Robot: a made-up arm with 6 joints.
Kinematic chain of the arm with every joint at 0, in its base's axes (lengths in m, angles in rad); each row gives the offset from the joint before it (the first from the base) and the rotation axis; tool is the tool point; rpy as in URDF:
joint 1: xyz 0 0 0.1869 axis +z
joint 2: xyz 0 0 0 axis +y
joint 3: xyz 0.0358 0 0.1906 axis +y
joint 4: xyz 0.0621 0 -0.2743 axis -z
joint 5: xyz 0 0 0 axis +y
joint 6: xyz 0.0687 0 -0.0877 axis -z
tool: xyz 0 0 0 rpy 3.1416 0 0
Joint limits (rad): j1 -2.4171..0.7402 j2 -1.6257..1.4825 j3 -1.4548..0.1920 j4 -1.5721..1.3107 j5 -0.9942..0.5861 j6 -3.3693..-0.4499
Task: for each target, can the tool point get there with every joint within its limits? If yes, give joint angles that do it. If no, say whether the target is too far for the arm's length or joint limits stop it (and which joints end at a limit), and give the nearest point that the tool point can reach.
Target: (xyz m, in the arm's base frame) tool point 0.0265 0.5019 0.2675
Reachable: no: joint limits stop it (at a limit: joint 1) | nearest point 0.1892 0.3237 0.2675 | short by 0.241 m
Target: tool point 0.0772 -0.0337 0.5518
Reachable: yes | joints -0.7450 -1.3612 -0.7995 -0.6638 0.2511 -2.3327
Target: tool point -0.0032 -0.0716 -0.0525
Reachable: yes | joints -1.4119 0.5686 -0.0753 0.2265 0.0452 -0.9919
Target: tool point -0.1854 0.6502 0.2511
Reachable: no: too far | nearest point -0.0957 0.3355 0.4868 | short by 0.403 m
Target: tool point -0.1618 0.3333 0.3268
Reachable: no: joint limits stop it (at a limit: joint 2, joint 3, joint 5) | nearest point -0.1524 0.3139 0.4868 | short by 0.161 m
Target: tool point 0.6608 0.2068 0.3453
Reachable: no: too far | nearest point 0.4617 0.1445 0.2976 | short by 0.214 m
